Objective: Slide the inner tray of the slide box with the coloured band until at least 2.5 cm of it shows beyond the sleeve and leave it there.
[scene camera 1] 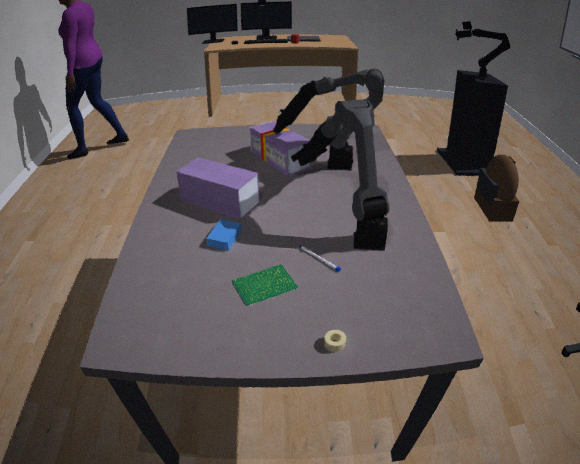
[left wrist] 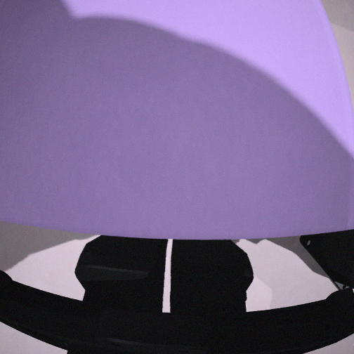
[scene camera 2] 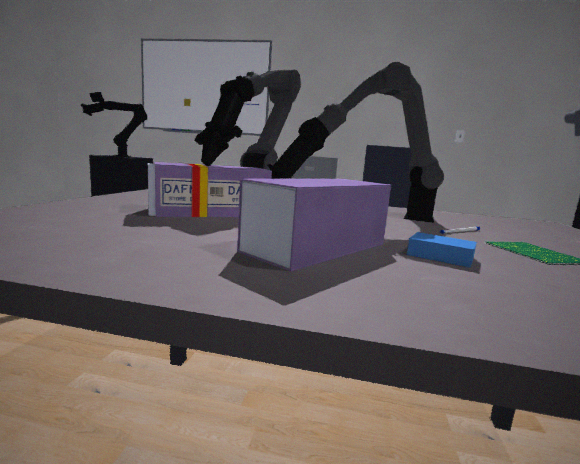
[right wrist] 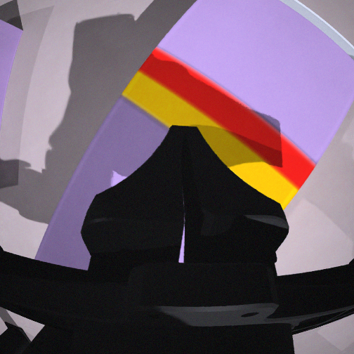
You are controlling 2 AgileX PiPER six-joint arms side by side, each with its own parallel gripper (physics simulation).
Scene:
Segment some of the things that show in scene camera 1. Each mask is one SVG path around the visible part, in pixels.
A plain purple box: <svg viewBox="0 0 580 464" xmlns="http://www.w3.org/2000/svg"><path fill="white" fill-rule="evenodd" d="M177 171L180 198L183 201L239 220L260 203L259 174L256 172L201 158L196 158Z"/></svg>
A blue block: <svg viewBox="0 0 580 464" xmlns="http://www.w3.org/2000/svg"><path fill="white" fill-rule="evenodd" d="M220 219L206 238L207 246L229 251L241 233L241 223Z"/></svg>

